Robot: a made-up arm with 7 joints. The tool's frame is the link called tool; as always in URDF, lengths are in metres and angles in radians. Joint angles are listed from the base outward. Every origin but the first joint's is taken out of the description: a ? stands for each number. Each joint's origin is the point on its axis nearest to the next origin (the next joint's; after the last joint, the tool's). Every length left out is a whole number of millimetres.
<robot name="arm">
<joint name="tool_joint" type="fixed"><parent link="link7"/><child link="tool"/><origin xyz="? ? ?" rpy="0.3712 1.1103 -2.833"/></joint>
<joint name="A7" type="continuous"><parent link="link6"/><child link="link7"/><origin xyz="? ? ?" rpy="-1.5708 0 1.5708"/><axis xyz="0 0 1"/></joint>
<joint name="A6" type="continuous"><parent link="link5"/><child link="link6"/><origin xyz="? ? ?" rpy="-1.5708 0 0"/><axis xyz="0 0 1"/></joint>
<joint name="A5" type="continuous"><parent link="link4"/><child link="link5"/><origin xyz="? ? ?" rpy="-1.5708 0 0"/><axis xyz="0 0 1"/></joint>
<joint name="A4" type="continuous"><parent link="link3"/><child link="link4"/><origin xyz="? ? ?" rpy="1.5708 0 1.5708"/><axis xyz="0 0 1"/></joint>
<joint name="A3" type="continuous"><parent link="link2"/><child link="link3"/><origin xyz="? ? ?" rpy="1.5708 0 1.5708"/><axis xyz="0 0 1"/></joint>
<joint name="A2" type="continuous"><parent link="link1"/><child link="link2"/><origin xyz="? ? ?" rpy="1.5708 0 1.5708"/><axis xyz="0 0 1"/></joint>
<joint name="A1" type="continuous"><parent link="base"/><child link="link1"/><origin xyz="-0.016 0.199 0.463" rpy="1.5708 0 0"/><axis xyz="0 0 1"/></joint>
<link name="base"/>
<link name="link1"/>
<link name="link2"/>
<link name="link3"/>
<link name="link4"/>
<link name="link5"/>
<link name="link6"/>
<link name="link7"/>
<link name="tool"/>
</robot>
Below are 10 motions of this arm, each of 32 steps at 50 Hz.
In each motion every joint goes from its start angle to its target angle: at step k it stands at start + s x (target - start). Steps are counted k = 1, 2, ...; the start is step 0. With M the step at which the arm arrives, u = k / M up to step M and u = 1 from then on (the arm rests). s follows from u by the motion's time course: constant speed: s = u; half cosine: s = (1 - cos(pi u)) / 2; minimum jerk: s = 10 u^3 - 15 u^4 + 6 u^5.
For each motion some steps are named. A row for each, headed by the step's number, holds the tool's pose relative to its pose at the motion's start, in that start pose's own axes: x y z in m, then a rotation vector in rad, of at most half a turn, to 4 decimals.
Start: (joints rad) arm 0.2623 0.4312 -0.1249 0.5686 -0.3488 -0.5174 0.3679
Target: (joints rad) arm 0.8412 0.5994 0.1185 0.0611 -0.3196 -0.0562 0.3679
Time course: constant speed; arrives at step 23
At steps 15, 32:
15: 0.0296 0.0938 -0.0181 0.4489 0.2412 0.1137
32: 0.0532 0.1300 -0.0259 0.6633 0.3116 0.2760

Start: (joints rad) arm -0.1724 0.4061 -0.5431 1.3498 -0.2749 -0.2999 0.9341
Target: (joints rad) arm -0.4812 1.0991 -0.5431 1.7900 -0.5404 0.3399 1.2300
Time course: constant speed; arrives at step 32
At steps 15, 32:
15: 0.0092 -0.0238 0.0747 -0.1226 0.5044 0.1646
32: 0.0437 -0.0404 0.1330 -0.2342 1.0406 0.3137

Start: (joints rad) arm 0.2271 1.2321 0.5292 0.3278 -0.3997 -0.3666 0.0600
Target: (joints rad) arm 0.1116 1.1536 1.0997 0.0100 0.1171 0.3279 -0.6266
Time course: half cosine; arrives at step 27
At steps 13, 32:
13: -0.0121 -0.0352 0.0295 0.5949 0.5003 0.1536
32: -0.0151 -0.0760 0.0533 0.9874 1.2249 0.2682

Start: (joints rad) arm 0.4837 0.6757 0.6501 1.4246 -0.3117 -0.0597 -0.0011
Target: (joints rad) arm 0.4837 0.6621 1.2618 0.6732 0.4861 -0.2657 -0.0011
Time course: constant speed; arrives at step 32
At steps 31, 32:
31: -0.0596 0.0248 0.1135 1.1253 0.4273 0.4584
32: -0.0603 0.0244 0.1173 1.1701 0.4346 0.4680

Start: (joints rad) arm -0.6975 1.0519 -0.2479 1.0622 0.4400 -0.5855 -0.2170
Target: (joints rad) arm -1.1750 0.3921 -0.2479 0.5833 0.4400 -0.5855 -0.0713
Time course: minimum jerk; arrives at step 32
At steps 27, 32:
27: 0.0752 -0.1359 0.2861 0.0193 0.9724 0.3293
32: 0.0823 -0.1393 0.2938 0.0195 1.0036 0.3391

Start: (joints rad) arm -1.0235 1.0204 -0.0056 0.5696 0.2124 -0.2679 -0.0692
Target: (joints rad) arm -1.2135 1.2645 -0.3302 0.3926 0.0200 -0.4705 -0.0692
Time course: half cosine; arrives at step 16
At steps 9, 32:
9: -0.0163 0.0642 0.0300 -0.2988 0.0370 -0.3252
32: -0.0136 0.1138 0.0442 -0.5183 0.0778 -0.5267

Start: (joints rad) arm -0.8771 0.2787 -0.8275 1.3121 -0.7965 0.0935 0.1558
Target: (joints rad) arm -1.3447 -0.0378 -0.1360 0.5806 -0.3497 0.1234 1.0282
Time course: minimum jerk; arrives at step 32
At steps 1, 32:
1: 0.0000 -0.0001 0.0000 -0.0002 0.0003 0.0005
32: 0.0758 -0.2497 0.1026 -0.3364 0.4139 1.9295

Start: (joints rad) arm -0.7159 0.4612 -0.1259 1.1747 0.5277 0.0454 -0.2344
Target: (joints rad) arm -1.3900 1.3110 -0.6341 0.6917 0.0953 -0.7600 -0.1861
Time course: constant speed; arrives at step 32
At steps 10, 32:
10: -0.0293 0.1127 0.0582 -0.2102 0.0368 -0.4342
32: 0.1125 0.3378 0.1260 -1.0887 0.4254 -1.0503

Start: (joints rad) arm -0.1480 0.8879 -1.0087 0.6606 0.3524 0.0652 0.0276
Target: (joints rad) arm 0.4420 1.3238 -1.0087 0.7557 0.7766 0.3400 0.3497
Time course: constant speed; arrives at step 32
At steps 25, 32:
25: 0.0838 0.1802 0.0390 0.3671 -0.0762 0.3498
32: 0.1013 0.2204 0.0704 0.4455 -0.1426 0.4773

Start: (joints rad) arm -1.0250 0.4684 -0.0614 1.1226 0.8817 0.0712 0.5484
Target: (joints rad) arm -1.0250 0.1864 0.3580 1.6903 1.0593 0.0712 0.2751
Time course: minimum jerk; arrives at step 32
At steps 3, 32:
3: 0.0003 -0.0008 -0.0005 -0.0005 -0.0055 0.0020
32: 0.0746 -0.1002 -0.0182 -0.0017 -0.7332 0.2672

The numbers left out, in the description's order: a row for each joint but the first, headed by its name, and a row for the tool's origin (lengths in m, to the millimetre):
tool: -0.009 -0.005 0
A7: 0.003 0.012 0
A6: -0.027 -0.047 0
A5: -0.01 -0.202 0
A4: -0.033 -0.022 0
A3: -0.204 0.026 0
A2: 0.032 -0.022 0

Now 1 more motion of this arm.
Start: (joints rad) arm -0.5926 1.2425 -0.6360 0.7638 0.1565 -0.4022 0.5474
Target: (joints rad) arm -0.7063 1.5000 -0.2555 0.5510 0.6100 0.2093 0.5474
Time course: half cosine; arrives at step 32
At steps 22, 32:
22: 0.0088 0.0483 0.0874 0.6832 0.3112 0.3694
32: 0.0168 0.0609 0.1111 0.8596 0.3461 0.4939

